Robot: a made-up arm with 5 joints. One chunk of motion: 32 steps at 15 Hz.
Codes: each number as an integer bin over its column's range. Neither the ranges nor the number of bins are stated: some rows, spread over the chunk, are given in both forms.
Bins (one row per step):
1: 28 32 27 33 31
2: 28 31 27 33 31
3: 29 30 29 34 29
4: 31 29 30 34 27
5: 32 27 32 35 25
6: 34 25 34 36 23
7: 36 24 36 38 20
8: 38 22 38 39 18
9: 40 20 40 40 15
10: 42 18 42 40 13
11: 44 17 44 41 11
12: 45 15 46 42 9
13: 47 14 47 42 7
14: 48 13 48 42 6
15: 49 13 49 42 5
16: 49 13 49 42 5
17: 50 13 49 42 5
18: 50 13 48 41 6
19: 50 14 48 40 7
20: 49 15 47 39 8
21: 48 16 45 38 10
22: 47 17 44 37 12
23: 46 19 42 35 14
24: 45 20 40 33 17
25: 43 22 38 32 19
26: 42 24 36 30 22
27: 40 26 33 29 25
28: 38 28 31 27 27
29: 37 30 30 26 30
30: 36 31 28 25 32
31: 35 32 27 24 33
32: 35 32 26 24 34
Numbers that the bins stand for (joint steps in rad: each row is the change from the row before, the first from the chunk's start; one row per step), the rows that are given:
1: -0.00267 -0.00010 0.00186 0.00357 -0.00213
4: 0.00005 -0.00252 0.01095 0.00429 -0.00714
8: 0.00638 -0.00819 0.03521 0.00786 -0.01843
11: 0.01181 -0.01224 0.05340 0.00929 -0.02721
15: 0.01633 -0.01548 0.06856 0.01000 -0.03473
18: 0.01724 -0.01548 0.06552 0.00929 -0.03348
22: 0.01452 -0.01224 0.05340 0.00643 -0.02595
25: 0.01090 -0.00819 0.03521 0.00286 -0.01717
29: 0.00548 -0.00171 0.01095 -0.00143 -0.00338
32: 0.00367 -0.00010 -0.00117 -0.00286 0.00163
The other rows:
2: -0.00267 -0.00090 0.00186 0.00357 -0.00213
3: -0.00176 -0.00171 0.00792 0.00429 -0.00463
5: 0.00095 -0.00414 0.01702 0.00500 -0.00965
6: 0.00276 -0.00576 0.02308 0.00571 -0.01216
7: 0.00457 -0.00657 0.02914 0.00714 -0.01592
9: 0.00819 -0.00981 0.04127 0.00857 -0.02219
10: 0.01000 -0.01143 0.04733 0.00857 -0.02470
12: 0.01271 -0.01386 0.05946 0.01000 -0.02971
13: 0.01452 -0.01467 0.06249 0.01000 -0.03222
14: 0.01543 -0.01548 0.06552 0.01000 -0.03348
16: 0.01633 -0.01548 0.06856 0.01000 -0.03473
17: 0.01724 -0.01548 0.06856 0.01000 -0.03473
19: 0.01724 -0.01467 0.06552 0.00857 -0.03222
20: 0.01633 -0.01386 0.06249 0.00786 -0.03097
21: 0.01543 -0.01305 0.05643 0.00714 -0.02846
23: 0.01362 -0.01062 0.04733 0.00500 -0.02344
24: 0.01271 -0.00981 0.04127 0.00357 -0.01968
26: 0.01000 -0.00657 0.02914 0.00143 -0.01341
27: 0.00819 -0.00495 0.02005 0.00071 -0.00965
28: 0.00638 -0.00333 0.01398 -0.00071 -0.00714
30: 0.00457 -0.00090 0.00489 -0.00214 -0.00087
31: 0.00367 -0.00010 0.00186 -0.00286 0.00038

